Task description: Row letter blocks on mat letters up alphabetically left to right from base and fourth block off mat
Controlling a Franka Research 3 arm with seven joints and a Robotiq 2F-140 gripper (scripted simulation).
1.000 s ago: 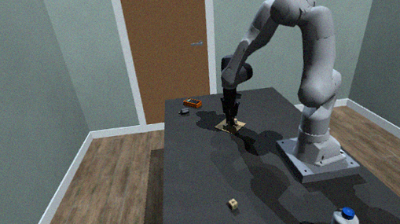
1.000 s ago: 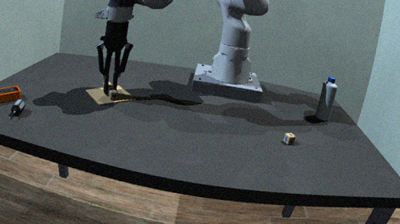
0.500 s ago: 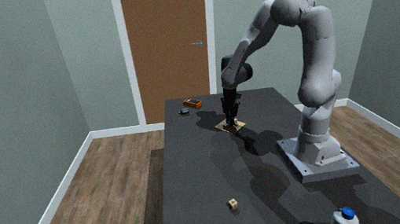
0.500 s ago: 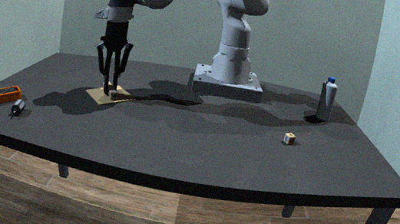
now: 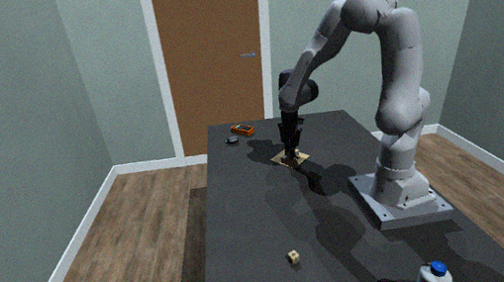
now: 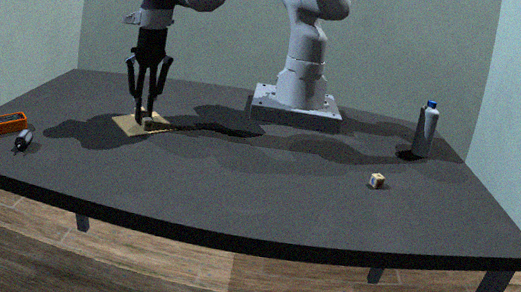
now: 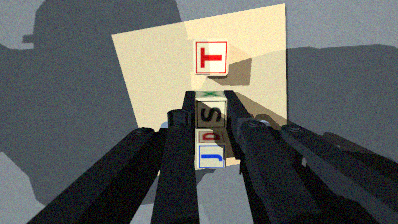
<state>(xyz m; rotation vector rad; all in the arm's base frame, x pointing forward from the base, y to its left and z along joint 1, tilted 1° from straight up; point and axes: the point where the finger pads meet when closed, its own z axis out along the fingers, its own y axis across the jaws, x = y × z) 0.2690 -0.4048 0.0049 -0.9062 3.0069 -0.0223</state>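
My hand is 40 mm above the tan mat. The rest, counted from my hand: block: 40 mm behind, 30 mm below, 20 mm to the right; then orange device: 370 mm to the right, 190 mm ahead, 30 mm below.
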